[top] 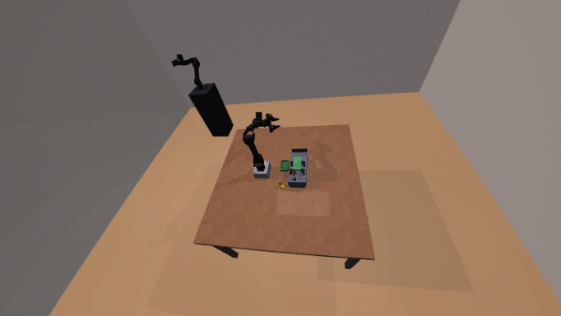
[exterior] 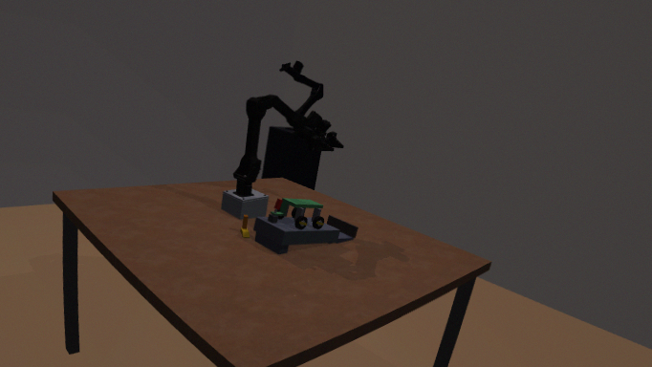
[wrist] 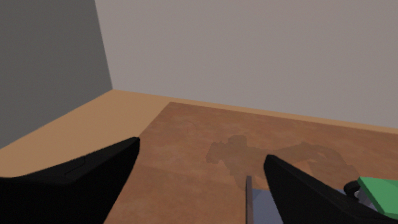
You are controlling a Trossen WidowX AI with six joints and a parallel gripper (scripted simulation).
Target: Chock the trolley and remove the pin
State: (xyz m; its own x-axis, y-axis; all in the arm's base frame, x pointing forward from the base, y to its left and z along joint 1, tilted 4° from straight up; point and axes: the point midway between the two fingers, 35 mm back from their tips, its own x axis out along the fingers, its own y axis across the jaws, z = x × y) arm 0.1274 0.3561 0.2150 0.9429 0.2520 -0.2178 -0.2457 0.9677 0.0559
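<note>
Now: gripper tip 160 mm short of the stop pin, 440 mm to the left of it and 190 mm above it. Round my gripper tip: dark lip (160 mm ahead, 80 mm to the right, 290 mm below); green tray (40 mm ahead, 260 mm to the right, 320 mm below); trolley (180 mm ahead, 340 mm to the right, 200 mm below).
</note>
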